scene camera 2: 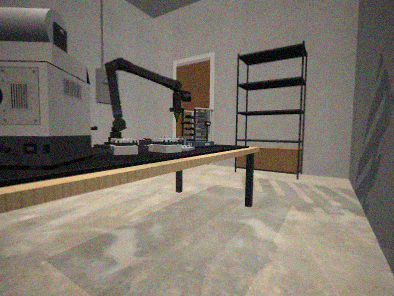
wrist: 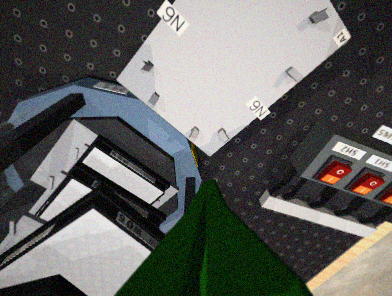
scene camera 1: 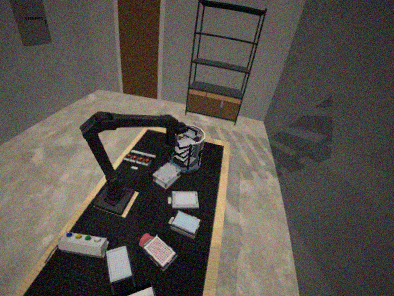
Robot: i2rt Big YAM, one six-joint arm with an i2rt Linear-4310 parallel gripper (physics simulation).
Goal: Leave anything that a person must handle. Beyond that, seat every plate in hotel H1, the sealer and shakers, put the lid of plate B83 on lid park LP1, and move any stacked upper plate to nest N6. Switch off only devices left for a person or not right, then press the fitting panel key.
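Places are measured from the arm's base along level axes (x down, y back, z left), in centimetres.
Pixels of known places: gripper, fingertip midpoint: (scene camera 2: 176, 122) (wrist: 211, 188) (scene camera 1: 169, 155); arm's base at its link origin: (scene camera 1: 115, 196).
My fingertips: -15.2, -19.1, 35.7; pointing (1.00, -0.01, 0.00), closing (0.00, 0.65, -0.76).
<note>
Ahead of a thing's pixels: the offset from my fingertips to its middle, as dx, dy, dz.
My gripper (scene camera 1: 170, 148) (scene camera 2: 177, 118) (wrist: 211, 188) has green fingers, is shut and holds nothing. It hangs just left of the round plate hotel H1 {+2.4, -5.6, +15.7} (scene camera 1: 198, 129) (scene camera 2: 207, 110) (wrist: 126, 108), at about mid height. In the wrist view the hotel's slots hold plates, one labelled W06 {-0.5, -3.6, +10.8} (wrist: 78, 251) and another above it {+8.2, -4.8, +13.3} (wrist: 122, 175). The empty grey nest N6 {+13.3, -0.9, -5.0} (scene camera 1: 166, 174) (wrist: 228, 63) stands in front of the hotel. Farther forward lie a white lidded plate {+15.0, -19.9, -16.3} (scene camera 1: 184, 199), a bluish stacked plate {+10.8, -27.3, -32.7} (scene camera 1: 184, 222), a pink plate {+10.8, -22.0, -52.3} (scene camera 1: 159, 251) and a white plate {+4.4, -10.6, -66.6} (scene camera 1: 118, 263).
A switch panel {+14.4, +26.3, +0.8} (scene camera 1: 138, 158) (wrist: 349, 178) with red rockers sits left of the nest. A key box {+12.9, +13.2, -67.1} (scene camera 1: 82, 244) with coloured buttons stands at the front left. A large grey machine {-5.7, -29.6, -84.6} (scene camera 2: 41, 88) is at the table's near end. A black shelf unit (scene camera 1: 232, 6) (scene camera 2: 273, 54) stands by the wall.
</note>
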